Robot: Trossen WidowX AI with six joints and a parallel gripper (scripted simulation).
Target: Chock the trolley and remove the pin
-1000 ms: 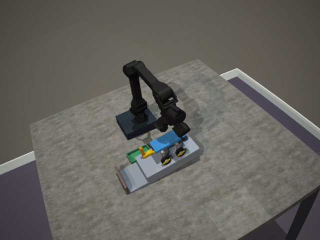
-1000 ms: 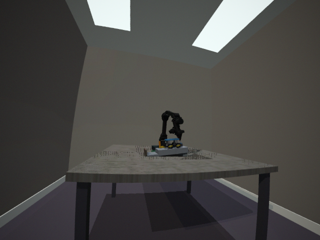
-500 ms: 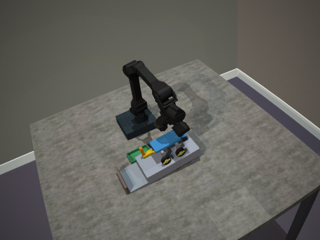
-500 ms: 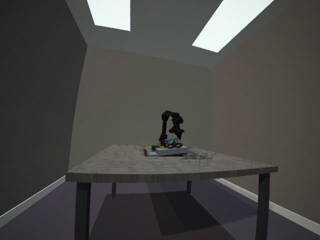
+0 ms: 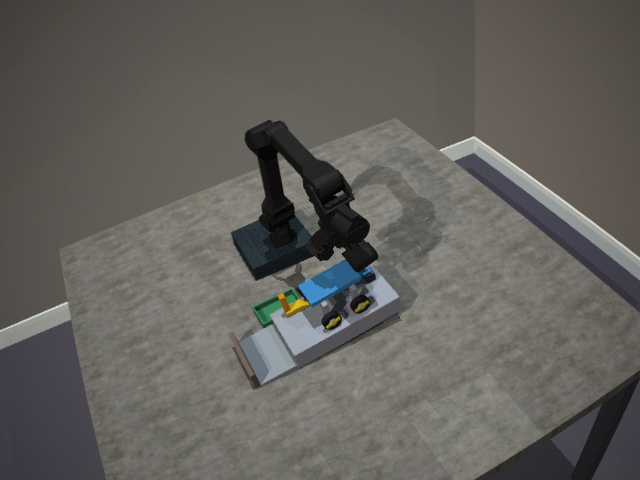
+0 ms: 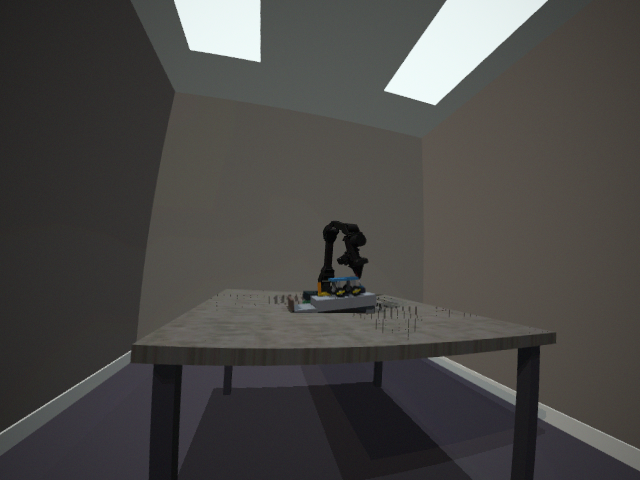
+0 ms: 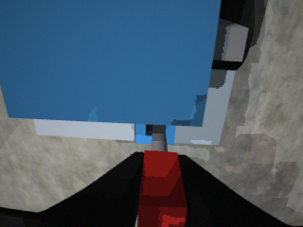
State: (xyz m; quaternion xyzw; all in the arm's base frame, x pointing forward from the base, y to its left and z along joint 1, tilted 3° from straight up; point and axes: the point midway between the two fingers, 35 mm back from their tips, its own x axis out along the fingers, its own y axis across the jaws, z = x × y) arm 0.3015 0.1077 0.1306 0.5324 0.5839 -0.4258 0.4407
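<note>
The green tray lies 80 mm behind my gripper tip, 200 mm to the right of it and 160 mm below it. The rest, counted from my gripper tip: red-headed stop pin (right at my gripper tip); yellow chock (10 mm behind, 170 mm to the right, 70 mm below); blue-decked trolley (30 mm ahead, 80 mm to the right, 40 mm below).
</note>
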